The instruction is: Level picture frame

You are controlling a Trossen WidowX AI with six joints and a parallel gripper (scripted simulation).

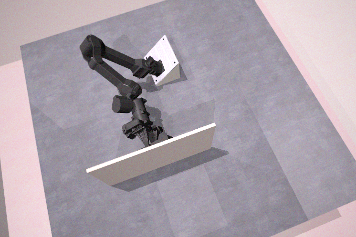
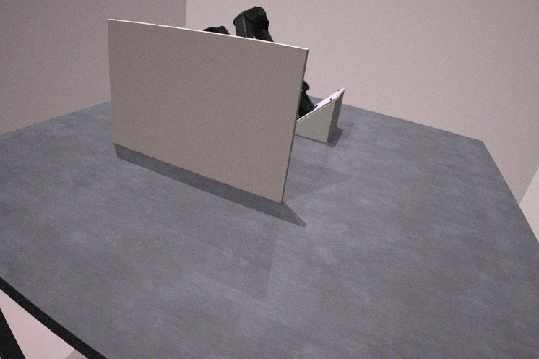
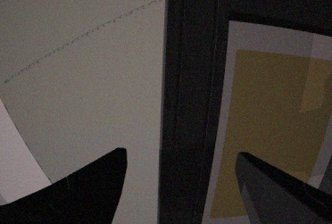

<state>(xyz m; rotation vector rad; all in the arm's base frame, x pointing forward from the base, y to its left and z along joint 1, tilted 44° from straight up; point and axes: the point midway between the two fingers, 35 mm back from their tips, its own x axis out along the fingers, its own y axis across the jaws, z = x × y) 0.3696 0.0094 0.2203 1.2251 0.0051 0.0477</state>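
The picture frame lies 10 mm ahead of my gripper tip, 20 mm to the left of it and 50 mm below it. The rest, counted from my gripper tip: wall panel (20 mm ahead, 10 mm to the left, 60 mm below).
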